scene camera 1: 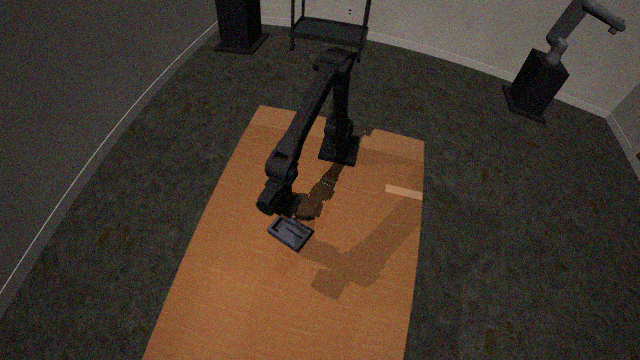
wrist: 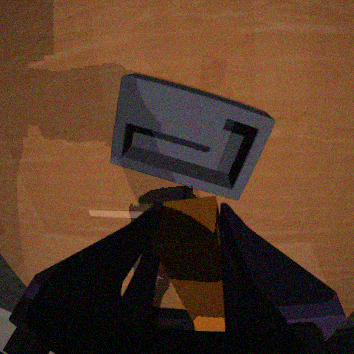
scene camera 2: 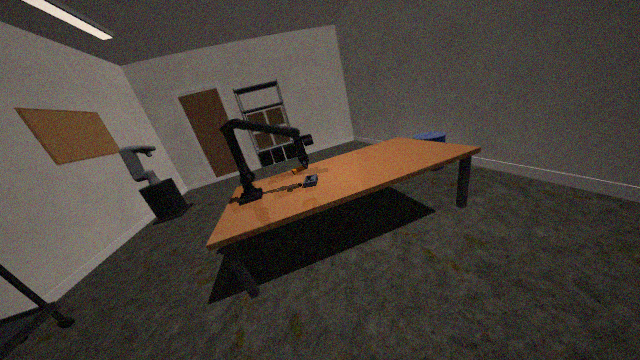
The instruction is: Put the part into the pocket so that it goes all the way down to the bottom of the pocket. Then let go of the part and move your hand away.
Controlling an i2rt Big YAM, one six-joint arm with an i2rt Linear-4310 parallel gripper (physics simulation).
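Seen in the pictures: gripper, fingertip midpoint: (scene camera 1: 285, 216) (wrist: 191, 211) (scene camera 2: 306, 167); arm's base at its link origin: (scene camera 1: 339, 146) (scene camera 2: 251, 194).
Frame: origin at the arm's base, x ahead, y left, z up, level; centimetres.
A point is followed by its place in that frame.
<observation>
The orange part (wrist: 192, 250) {z 12.5, x 45.0, y -10.3 cm} (scene camera 2: 295, 171) {z 11.5, x 36.7, y -16.0 cm} is between the fingers of my gripper (wrist: 191, 211) {z 9.9, x 45.2, y -10.0 cm} (scene camera 2: 305, 166) {z 9.9, x 45.2, y -10.0 cm} (scene camera 1: 289, 206) {z 9.9, x 45.2, y -10.0 cm}, which is shut on it. The part seems raised off the table; much of it is in dark shadow, and it cannot be made out in scene camera 1. The grey-blue block with the pocket (wrist: 165, 100) {z 0.8, x 49.7, y -7.3 cm} (scene camera 1: 285, 242) {z -0.2, x 50.6, y -8.7 cm} (scene camera 2: 310, 180) {z 0.3, x 45.4, y -11.6 cm} lies on the table. In the wrist view it is turned at a slant, just beyond the fingertips. Its pocket faces up and shows no part in it. In scene camera 1 my gripper is just behind the block, on the arm-base side.
The wooden table (scene camera 1: 290, 310) {z -2.8, x 74.2, y 0.2 cm} (scene camera 2: 380, 160) {z -2.8, x 105.0, y -8.7 cm} carries the arm's base (scene camera 1: 339, 150) {z 1.9, x 4.1, y 0.7 cm} (scene camera 2: 250, 196) {z 0.6, x 0.5, y -6.0 cm} at one end. A pale strip (scene camera 1: 403, 191) (wrist: 112, 214) shows on the table near its side edge. Shadows of the arm fall around the block. A second arm on a pedestal (scene camera 1: 536, 82) stands off the table.
</observation>
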